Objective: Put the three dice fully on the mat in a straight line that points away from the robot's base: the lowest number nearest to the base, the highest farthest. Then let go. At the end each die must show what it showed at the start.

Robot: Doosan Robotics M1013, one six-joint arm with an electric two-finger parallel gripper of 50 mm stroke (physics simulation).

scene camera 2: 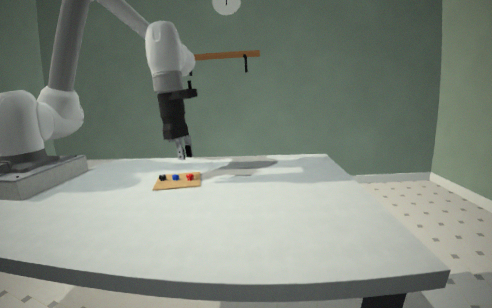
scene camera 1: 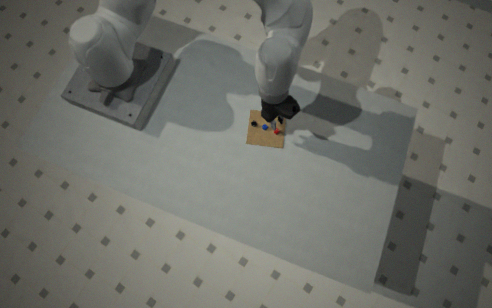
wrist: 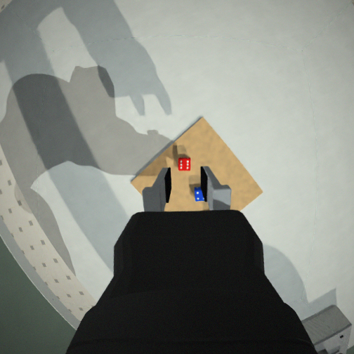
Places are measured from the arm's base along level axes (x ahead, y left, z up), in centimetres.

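Pixels of known places: gripper, fingertip midpoint: [scene camera 2: 186,157] [scene camera 1: 276,124]; arm's base, link origin: [scene camera 2: 25,166] [scene camera 1: 118,76].
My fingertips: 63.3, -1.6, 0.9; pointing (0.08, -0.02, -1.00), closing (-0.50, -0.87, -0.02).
Note:
Ahead of a thing's pixels: the offset from my fingertips to its top centre, as dx, dy, dz. Level surfaces: height alone.
The mat {-3.4, +0.2, -7.0} [scene camera 1: 257,141] [scene camera 2: 176,187] [wrist: 212,142] lies flat. A black die {-8.5, +0.4, -5.4} [scene camera 1: 254,123] [scene camera 2: 162,177], a blue die {-4.1, +0.2, -5.4} [scene camera 1: 265,127] [scene camera 2: 175,177] and a red die {+0.6, -0.1, -5.4} [scene camera 1: 276,132] [scene camera 2: 190,177] stand on it in a nearly straight row leading away from the base, black nearest, red farthest, with gaps between them. In the wrist view the red die [wrist: 184,164] shows six; the blue die [wrist: 199,194] is partly covered by a finger, and the black one is hidden. Black's number is too small to read. My gripper [scene camera 1: 277,123] [scene camera 2: 185,153] [wrist: 185,177] is open and empty, above the mat and clear of the dice.
The robot's base plate [scene camera 1: 148,102] [scene camera 2: 55,175] [wrist: 327,325] stands at the left of the table {dz -7.4} [scene camera 1: 200,175] [scene camera 2: 225,225] in the scene views. Arm shadows fall across the table beside the mat. A wall rail with a hook hangs behind the table.

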